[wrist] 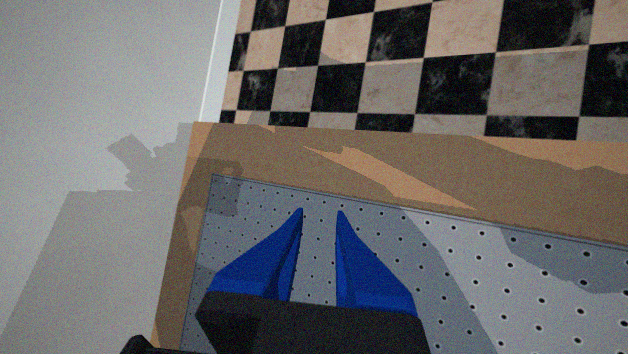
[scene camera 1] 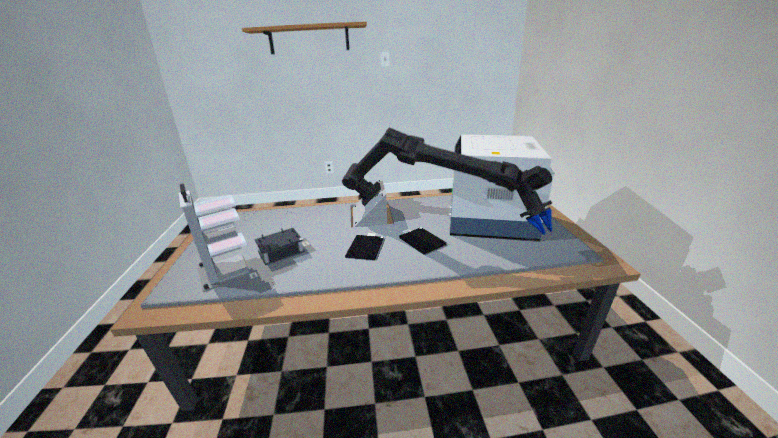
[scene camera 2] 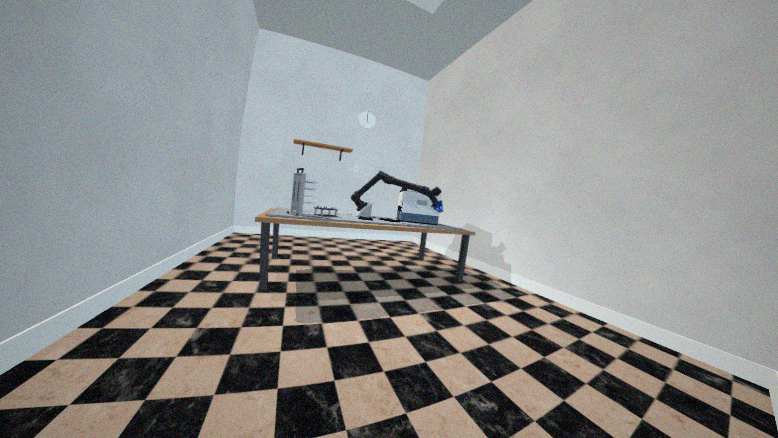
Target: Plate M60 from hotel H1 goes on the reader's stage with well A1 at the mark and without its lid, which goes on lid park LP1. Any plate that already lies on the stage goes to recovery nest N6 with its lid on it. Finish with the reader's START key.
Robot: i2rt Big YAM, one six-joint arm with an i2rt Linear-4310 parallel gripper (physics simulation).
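Frame: origin at the arm's base, x right, y ahead, z up, level; centimetres.
Seen in the pictures: gripper, fingertip midpoint: (wrist: 319, 215) (scene camera 1: 547, 232) (scene camera 2: 441, 212); arm's base at its link origin: (scene camera 1: 372, 194) (scene camera 2: 362, 207).
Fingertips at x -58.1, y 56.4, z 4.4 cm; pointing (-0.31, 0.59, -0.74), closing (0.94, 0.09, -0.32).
Pixels of each thing's middle, then the offset from my fingertips to it. Level surfaces: height alone.
- white reader at the middle of its body: (scene camera 1: 494, 183) (scene camera 2: 417, 205) dx +4.3, dy -37.7, dz +4.2 cm
- grey perforated board at its surface level: dz -13.5 cm
- Hotel H1 at the middle of its body: (scene camera 1: 209, 230) (scene camera 2: 302, 192) dx +118.5, dy -15.0, dz +4.1 cm
- dark blocky fixture at the middle of its body: (scene camera 1: 279, 243) (scene camera 2: 325, 211) dx +98.3, dy -25.4, dz -9.7 cm
My gripper (scene camera 1: 542, 222) (scene camera 2: 438, 206) (wrist: 319, 215) hangs at the right front corner of the white reader (scene camera 1: 503, 179) (scene camera 2: 416, 207), just above its dark blue base (scene camera 1: 489, 228). Its blue fingers are nearly together with a narrow gap and hold nothing. In the wrist view they point at the grey perforated board (wrist: 483, 286) near the table's right corner. Hotel H1 (scene camera 1: 191, 228) (scene camera 2: 297, 190) stands at the far left with three pink-topped plates (scene camera 1: 219, 219) on its shelves. I cannot read any plate label, and I cannot see a plate on the reader's stage.
Two flat black pads (scene camera 1: 364, 246) (scene camera 1: 422, 240) lie mid-table in front of the arm's base. A dark blocky fixture (scene camera 1: 279, 245) sits beside the hotel. The wooden table edge (scene camera 1: 380, 299) (wrist: 395, 154) and the right wall are close to the gripper.
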